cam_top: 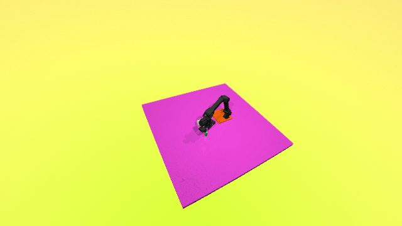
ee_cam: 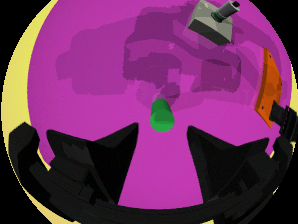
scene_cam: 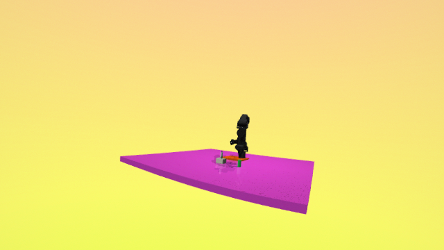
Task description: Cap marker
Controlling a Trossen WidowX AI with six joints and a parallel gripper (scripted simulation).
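The green cap lies 4 cm below my gripper tip. Also, from my gripper tip: holder block (5 cm behind, 17 cm to the right, 5 cm below).
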